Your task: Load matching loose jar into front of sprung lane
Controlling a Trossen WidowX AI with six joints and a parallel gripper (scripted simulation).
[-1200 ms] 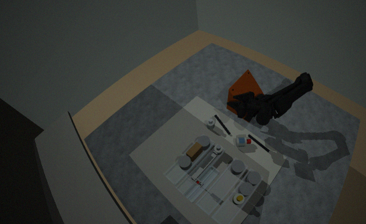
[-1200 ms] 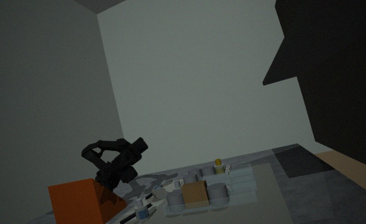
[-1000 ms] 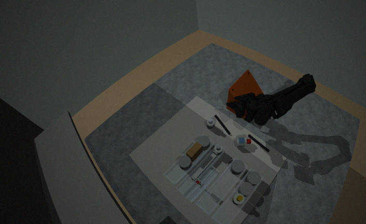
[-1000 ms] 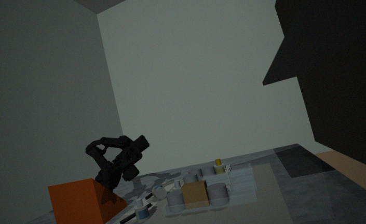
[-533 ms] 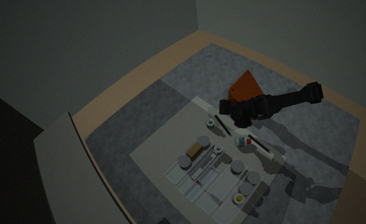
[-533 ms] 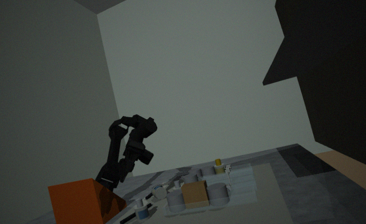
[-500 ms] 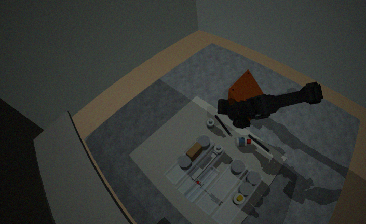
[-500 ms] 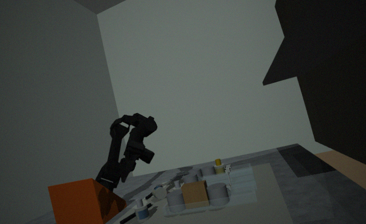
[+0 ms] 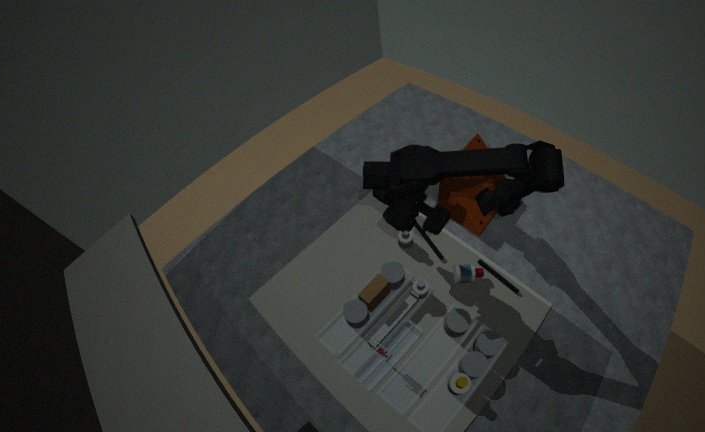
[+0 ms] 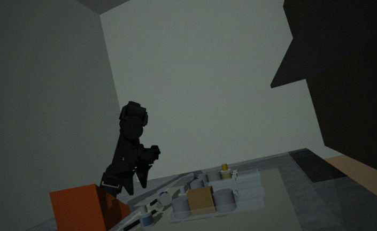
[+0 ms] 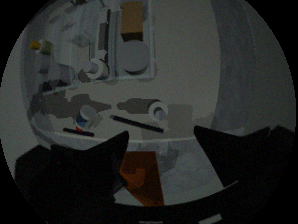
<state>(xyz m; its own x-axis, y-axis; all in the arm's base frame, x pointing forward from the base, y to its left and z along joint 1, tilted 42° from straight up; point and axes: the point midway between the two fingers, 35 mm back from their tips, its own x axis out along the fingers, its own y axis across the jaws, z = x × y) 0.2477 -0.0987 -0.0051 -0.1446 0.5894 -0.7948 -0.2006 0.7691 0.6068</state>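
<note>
The brown box is 180 mm ahead of my gripper tip, 70 mm below it and 60 mm to the left of it. The rest, counted from my gripper tip: sprung lane 230 mm ahead, 180 mm to the left, 90 mm below.
</note>
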